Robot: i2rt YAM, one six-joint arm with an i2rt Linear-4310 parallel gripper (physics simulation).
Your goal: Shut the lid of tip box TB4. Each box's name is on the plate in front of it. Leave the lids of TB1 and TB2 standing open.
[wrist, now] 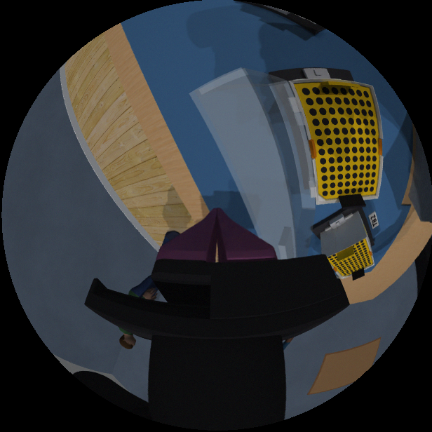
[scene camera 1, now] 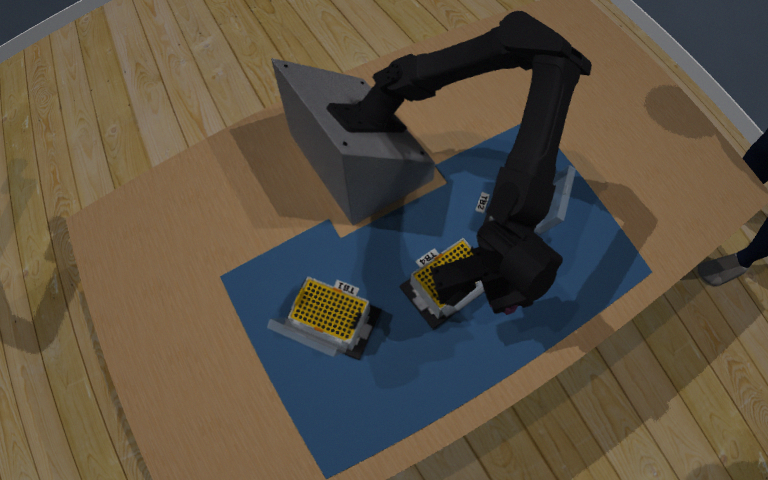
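Where they show: gripper, fingertip midpoint: (scene camera 1: 509,312); arm's base, origin of the base link: (scene camera 1: 367,120).
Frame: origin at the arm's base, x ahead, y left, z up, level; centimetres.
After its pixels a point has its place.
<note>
Tip box TB4 (scene camera 1: 454,254) {x 28.4, y -2.6, z -8.9 cm} (wrist: 345,145), with a yellow rack of black holes, sits mid-mat behind its name plate (scene camera 1: 427,258) {x 24.3, y -5.1, z -14.5 cm}. Its clear lid (scene camera 1: 463,298) {x 37.5, y -9.7, z 0.1 cm} (wrist: 245,145) stands open along the side away from the plate. My gripper (scene camera 1: 509,309) {x 43.8, y -3.8, z -4.4 cm} (wrist: 216,214) is shut and empty, its purple tips past the open lid, on the side away from the rack; whether they touch it is unclear. The arm hides part of TB4 in the scene view. TB1 (scene camera 1: 328,308) {x 22.3, y -26.5, z -9.0 cm} stands with its lid (scene camera 1: 303,337) {x 26.7, y -33.5, z -0.2 cm} open. TB2 (wrist: 351,257) has its lid (scene camera 1: 563,195) {x 35.0, y 17.8, z -0.1 cm} open; the arm hides its rack in the scene view.
The blue mat (scene camera 1: 396,413) {x 43.9, y -28.5, z -14.7 cm} (wrist: 160,65) lies on the wooden table (scene camera 1: 141,283) {x -8.5, y -55.1, z -14.9 cm}. A grey block (scene camera 1: 317,118) {x 0.8, y -10.6, z 10.3 cm} carries the arm's base. The arm passes over the TB2 side of the mat. A person's legs (scene camera 1: 756,249) show beyond the table edge.
</note>
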